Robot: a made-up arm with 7 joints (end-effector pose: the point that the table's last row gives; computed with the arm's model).
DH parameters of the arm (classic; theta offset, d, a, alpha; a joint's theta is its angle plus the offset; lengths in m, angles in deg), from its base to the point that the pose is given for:
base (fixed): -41.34 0 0.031 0
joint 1: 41.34 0.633 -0.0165 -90
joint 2: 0 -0.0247 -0.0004 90
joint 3: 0 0.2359 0.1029 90
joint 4: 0 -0.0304 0.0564 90
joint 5: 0 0.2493 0.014 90
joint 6: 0 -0.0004 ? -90
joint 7: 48.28 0 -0.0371 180
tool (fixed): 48.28 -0.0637 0 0
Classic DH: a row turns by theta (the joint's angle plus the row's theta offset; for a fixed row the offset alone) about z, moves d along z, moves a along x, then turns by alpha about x.
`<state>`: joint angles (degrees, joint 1 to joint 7).
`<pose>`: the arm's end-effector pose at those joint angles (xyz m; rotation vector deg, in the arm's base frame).
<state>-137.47 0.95 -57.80 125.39 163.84 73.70 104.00</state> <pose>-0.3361 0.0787 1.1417 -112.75 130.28 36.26</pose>
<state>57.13 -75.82 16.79 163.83 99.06 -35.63 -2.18</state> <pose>-0.2003 -0.4580 0.8821 -129.54 -5.42 1.50</pose>
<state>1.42 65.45 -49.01 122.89 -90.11 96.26 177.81</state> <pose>0.5434 -0.3095 0.6533 69.79 146.20 65.73</pose>
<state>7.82 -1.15 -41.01 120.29 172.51 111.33 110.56</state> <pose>0.2760 -0.1956 1.1593 100.32 78.79 11.54</pose>
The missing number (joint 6, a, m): 0.0708
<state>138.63 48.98 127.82 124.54 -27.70 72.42 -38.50</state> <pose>-0.2478 -0.0902 1.0797 -69.22 -42.43 -75.10</pose>
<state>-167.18 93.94 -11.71 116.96 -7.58 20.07 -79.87</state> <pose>-0.4034 -0.0339 0.2563 6.61 14.36 -78.67</pose>
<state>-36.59 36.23 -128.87 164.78 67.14 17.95 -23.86</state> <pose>0.1710 -0.2731 1.1270 -123.48 -58.77 -13.20</pose>
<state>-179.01 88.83 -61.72 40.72 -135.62 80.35 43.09</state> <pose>0.0081 0.3329 0.4814 79.33 76.36 -31.06</pose>
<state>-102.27 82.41 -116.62 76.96 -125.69 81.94 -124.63</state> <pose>-0.4411 -0.1526 0.8474 -152.24 -25.84 -3.43</pose>
